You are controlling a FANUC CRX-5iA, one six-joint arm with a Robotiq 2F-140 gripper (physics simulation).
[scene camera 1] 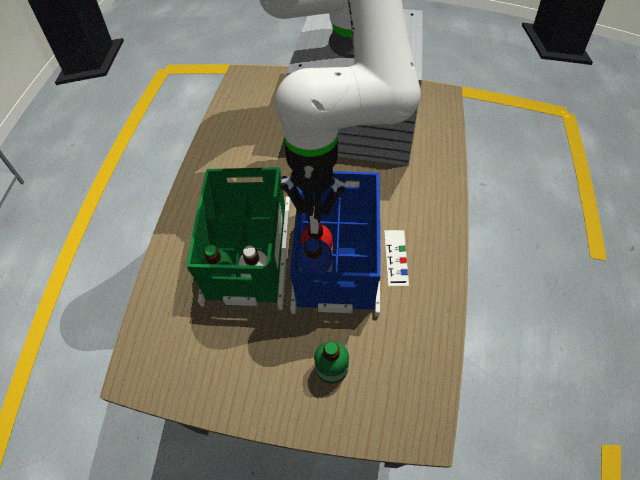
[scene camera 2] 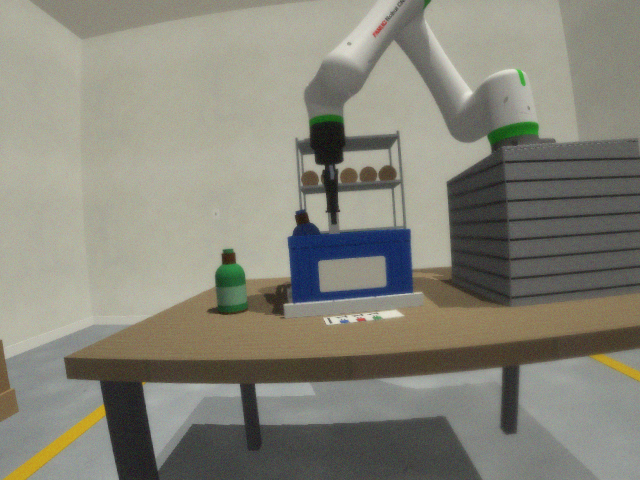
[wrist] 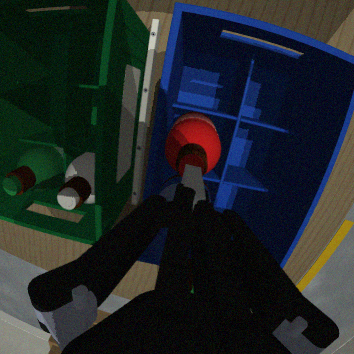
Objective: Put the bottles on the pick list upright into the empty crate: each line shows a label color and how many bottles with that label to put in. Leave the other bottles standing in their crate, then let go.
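Frame: origin at the arm's base, x left, y back, z up, level; centimetres.
Seen in the pictures: gripper, between the fingertips: (scene camera 1: 314,228) (wrist: 189,177).
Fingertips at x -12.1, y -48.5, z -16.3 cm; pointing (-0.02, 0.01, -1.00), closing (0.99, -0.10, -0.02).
Offsets run from my fingertips to a thing's top centre. "*": to the spot under its first point.
My gripper (scene camera 1: 314,226) (scene camera 2: 333,226) (wrist: 189,177) is shut and empty, its tips at the red bottle's cap. The red bottle @(dx +0.1, dy +1.4, dz +0.1 cm) (scene camera 1: 325,238) (wrist: 192,137) stands in a left middle compartment of the blue crate (scene camera 1: 336,293) (scene camera 2: 299,279) (wrist: 171,45). The blue bottle @(dx -0.1, dy -7.3, dz +7.8 cm) (scene camera 1: 314,261) (scene camera 2: 307,229) sits at that crate's near left, high, its neck leaning a little outward; my fingers mostly hide it in the wrist view. A green bottle @(dx +3.0, dy -27.3, dz -0.9 cm) (scene camera 1: 331,362) (scene camera 2: 231,281) stands upright on the table. The green crate @(dx -18.2, dy +3.8, dz +1.1 cm) (scene camera 1: 237,290) holds a green bottle @(dx -23.3, dy -4.7, dz -0.1 cm) (scene camera 1: 220,256) (wrist: 42,162) and a white bottle @(dx -14.3, dy -5.1, dz -0.1 cm) (scene camera 1: 252,257) (wrist: 82,167).
The pick list @(* dx +20.1, dy +6.5, dz -16.3 cm) (scene camera 1: 395,239) (scene camera 2: 391,314) beside the blue crate shows one green, one red and one blue. White rails @(* dx -8.5, dy +0.2, dz -13.4 cm) (scene camera 1: 282,258) (wrist: 145,90) run between the crates. The grey ribbed pedestal (scene camera 1: 374,142) (scene camera 2: 563,227) stands behind the crates.
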